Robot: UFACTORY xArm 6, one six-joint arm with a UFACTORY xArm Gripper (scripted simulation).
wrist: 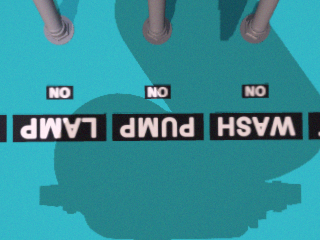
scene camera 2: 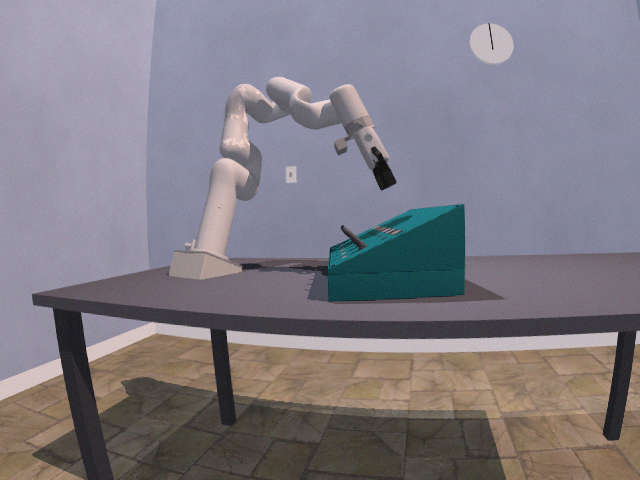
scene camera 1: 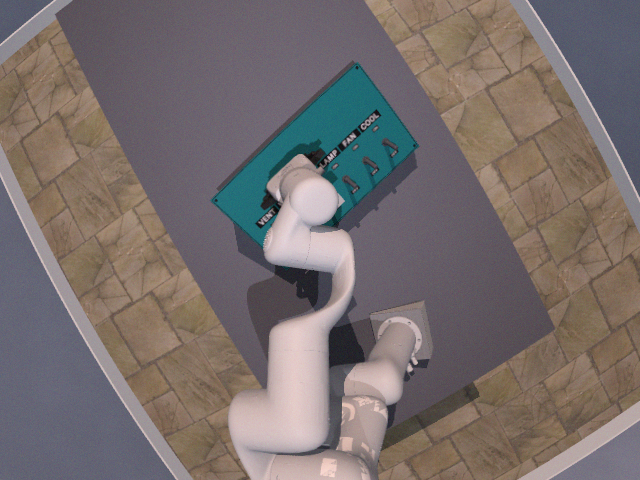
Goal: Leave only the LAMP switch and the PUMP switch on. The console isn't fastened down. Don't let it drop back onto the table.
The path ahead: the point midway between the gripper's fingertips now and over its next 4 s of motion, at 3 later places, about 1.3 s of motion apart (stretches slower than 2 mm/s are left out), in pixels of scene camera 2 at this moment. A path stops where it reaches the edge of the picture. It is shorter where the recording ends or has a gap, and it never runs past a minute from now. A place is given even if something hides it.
My gripper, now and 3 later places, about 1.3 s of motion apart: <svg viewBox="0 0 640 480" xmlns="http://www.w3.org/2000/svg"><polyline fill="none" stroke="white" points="388,187 392,185 397,182 401,180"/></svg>
